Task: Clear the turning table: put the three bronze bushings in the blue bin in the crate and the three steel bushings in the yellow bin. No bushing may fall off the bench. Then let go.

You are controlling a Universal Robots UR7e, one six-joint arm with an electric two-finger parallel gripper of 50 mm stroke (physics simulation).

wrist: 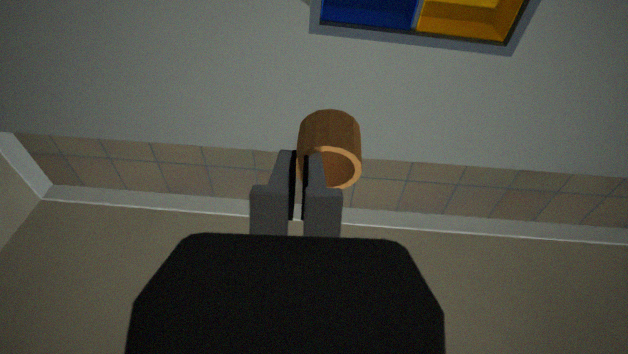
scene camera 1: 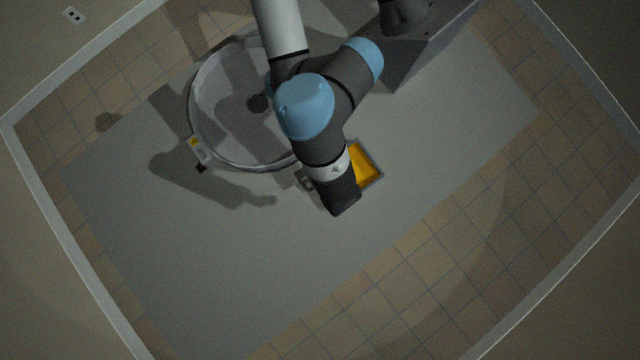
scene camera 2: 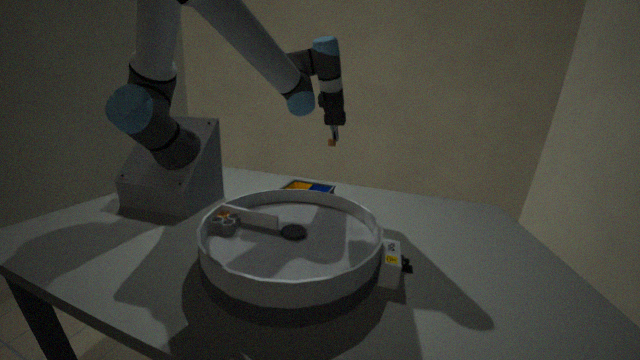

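My gripper is shut on the wall of a bronze bushing, held in the air high above the bench. In the wrist view the blue bin and the yellow bin of the crate show at the top, cut off. In scene view 1 the arm hides the blue bin; part of the yellow bin shows. Another bronze bushing and a cluster of grey steel bushings stand on the turning table; their exact number is unclear.
A straight white bar runs from near the dark hub towards the rim, beside the bushings. A small box with a yellow label stands at the turning table's outer side. The robot's grey pedestal stands on the bench.
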